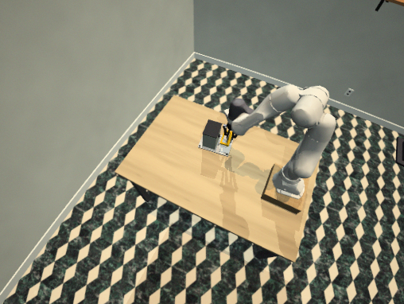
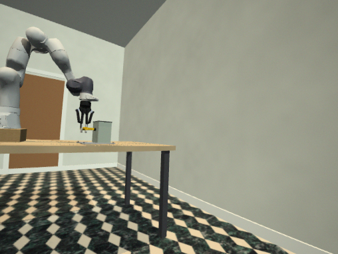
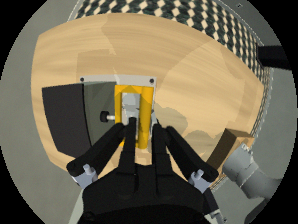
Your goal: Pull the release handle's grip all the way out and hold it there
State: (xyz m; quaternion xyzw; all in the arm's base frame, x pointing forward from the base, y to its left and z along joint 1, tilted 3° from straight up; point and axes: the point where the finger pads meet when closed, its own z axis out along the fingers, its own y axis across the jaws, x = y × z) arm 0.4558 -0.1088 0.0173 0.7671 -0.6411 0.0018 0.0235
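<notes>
Right now the plate is 90 mm ahead of my hand, 20 mm to the left of it and 100 mm below it.
</notes>
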